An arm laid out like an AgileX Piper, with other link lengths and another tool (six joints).
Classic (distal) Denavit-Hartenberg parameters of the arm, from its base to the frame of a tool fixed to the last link. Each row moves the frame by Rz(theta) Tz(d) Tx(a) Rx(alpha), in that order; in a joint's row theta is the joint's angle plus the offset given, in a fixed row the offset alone. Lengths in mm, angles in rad.
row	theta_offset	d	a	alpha
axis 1	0.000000	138.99	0.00	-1.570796
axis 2	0.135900	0.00	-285.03	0.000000
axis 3	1.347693	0.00	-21.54	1.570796
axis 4	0.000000	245.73	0.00	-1.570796
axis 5	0.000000	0.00	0.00	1.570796
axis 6	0.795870	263.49	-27.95	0.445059
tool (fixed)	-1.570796	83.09	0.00	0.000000
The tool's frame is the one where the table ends.
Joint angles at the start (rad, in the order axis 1, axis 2, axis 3, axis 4, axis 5, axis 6):
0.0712, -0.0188, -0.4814, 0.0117, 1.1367, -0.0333
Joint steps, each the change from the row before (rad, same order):
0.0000, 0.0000, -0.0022, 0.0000, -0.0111, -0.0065
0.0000, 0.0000, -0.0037, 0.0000, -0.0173, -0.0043
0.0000, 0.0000, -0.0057, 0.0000, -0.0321, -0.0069
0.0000, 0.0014, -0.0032, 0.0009, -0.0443, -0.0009
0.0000, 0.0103, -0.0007, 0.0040, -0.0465, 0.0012
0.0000, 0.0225, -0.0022, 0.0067, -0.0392, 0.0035
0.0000, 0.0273, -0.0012, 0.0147, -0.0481, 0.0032
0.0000, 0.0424, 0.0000, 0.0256, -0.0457, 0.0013
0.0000, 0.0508, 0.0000, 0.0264, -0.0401, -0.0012
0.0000, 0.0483, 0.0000, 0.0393, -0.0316, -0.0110
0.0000, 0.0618, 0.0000, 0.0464, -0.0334, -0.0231
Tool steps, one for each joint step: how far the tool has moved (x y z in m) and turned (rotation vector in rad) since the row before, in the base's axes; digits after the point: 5 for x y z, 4 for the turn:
0.00219, 0.00011, 0.00450, -0.0045, -0.0137, 0.0032
0.00316, 0.00018, 0.00698, -0.0021, -0.0212, 0.0020
0.00547, 0.00030, 0.01255, -0.0031, -0.0382, 0.0030
0.00677, 0.00066, 0.01469, 0.0035, -0.0460, 0.0005
0.00696, 0.00154, 0.01227, 0.0074, -0.0364, 0.0012
0.00640, 0.00221, 0.00794, 0.0106, -0.0181, 0.0017
0.00781, 0.00430, 0.00884, 0.0178, -0.0207, 0.0054
0.00865, 0.00691, 0.00351, 0.0247, -0.0014, 0.0103
0.00870, 0.00669, -0.00056, 0.0229, 0.0124, 0.0098
0.00748, 0.00942, -0.00275, 0.0257, 0.0179, 0.0171
0.00871, 0.01039, -0.00559, 0.0218, 0.0280, 0.0208

